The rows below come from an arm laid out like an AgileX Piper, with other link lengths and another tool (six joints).
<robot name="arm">
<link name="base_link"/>
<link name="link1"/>
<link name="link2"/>
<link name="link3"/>
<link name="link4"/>
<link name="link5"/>
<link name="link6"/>
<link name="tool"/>
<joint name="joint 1" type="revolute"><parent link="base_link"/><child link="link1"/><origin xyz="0 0 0.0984"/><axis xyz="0 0 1"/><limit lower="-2.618" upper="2.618"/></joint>
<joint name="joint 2" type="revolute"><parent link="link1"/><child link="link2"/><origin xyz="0 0 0" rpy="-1.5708 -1.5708 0"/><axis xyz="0 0 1"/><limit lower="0" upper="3.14"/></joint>
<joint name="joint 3" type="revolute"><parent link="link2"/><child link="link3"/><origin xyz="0.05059 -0.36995 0" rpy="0 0 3.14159"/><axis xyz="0 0 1"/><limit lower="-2.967" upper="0"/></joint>
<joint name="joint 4" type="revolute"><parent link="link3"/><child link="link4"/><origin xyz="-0.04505 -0.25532 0" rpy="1.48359 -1.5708 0"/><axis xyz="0 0 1"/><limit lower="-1.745" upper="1.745"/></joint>
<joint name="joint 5" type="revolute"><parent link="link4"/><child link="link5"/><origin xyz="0 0 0" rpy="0 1.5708 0"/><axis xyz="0 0 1"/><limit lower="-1.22" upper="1.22"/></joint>
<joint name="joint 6" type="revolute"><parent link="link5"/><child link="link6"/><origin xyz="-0.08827 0 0" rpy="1.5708 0 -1.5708"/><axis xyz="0 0 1"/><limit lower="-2.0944" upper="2.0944"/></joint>
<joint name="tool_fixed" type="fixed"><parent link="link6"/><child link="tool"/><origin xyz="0.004 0.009 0.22" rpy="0.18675 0 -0.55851"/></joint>
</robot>
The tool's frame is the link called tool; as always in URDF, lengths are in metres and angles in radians.
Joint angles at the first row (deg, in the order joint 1, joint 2, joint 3, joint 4, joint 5, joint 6):
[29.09, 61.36, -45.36, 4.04, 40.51, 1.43]
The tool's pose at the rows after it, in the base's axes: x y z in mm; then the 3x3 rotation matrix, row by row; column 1 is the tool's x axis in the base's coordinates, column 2 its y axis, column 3 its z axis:
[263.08, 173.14, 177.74], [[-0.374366, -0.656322, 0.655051], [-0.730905, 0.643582, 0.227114], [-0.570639, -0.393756, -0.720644]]
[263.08, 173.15, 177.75], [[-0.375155, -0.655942, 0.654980], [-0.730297, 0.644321, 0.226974], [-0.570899, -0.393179, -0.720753]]
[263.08, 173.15, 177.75], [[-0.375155, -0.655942, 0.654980], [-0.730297, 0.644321, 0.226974], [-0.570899, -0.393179, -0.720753]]
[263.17, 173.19, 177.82], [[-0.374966, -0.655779, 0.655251], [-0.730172, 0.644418, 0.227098], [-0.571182, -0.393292, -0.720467]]
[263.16, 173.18, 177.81], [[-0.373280, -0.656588, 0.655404], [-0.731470, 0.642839, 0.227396], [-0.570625, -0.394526, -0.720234]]
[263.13, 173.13, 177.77], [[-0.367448, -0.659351, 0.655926], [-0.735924, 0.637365, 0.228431], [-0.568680, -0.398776, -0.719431]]
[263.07, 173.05, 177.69], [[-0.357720, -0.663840, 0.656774], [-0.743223, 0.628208, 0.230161], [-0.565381, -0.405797, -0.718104]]
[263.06, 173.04, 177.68], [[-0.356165, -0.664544, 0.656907], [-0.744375, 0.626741, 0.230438], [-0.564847, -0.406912, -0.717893]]
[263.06, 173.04, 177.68], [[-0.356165, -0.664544, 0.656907], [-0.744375, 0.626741, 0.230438], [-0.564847, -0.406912, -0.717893]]
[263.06, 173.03, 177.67], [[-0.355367, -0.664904, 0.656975], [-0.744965, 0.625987, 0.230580], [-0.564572, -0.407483, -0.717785]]
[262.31, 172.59, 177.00], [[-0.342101, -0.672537, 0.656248], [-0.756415, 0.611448, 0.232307], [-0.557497, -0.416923, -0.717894]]
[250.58, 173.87, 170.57], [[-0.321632, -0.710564, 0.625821], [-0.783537, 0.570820, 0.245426], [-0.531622, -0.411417, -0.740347]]
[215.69, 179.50, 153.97], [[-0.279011, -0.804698, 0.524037], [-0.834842, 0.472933, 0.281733], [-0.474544, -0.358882, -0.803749]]
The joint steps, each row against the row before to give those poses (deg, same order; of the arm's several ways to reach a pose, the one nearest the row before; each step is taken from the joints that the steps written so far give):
[0.00, 0.00, 0.00, 0.00, 0.00, 0.29]
[0.00, 0.00, 0.00, -0.01, 0.00, 0.07]
[0.00, 0.00, 0.00, 0.00, 0.00, 0.00]
[0.00, 0.00, 0.00, 0.01, -0.02, 0.00]
[0.00, 0.00, 0.00, -0.01, 0.00, -0.13]
[0.00, 0.00, 0.00, 0.01, 0.00, -0.44]
[0.00, 0.00, 0.00, 0.00, 0.00, -0.72]
[0.00, 0.00, 0.00, -0.01, 0.00, -0.11]
[0.00, 0.00, 0.00, 0.00, 0.00, 0.00]
[0.00, 0.00, 0.00, 0.01, -0.01, -0.06]
[0.00, 0.00, 0.00, 0.00, 0.18, -1.08]
[0.00, 0.00, 0.00, 1.74, 2.16, -3.47]
[0.00, 0.43, 0.00, 4.99, 6.13, -7.76]

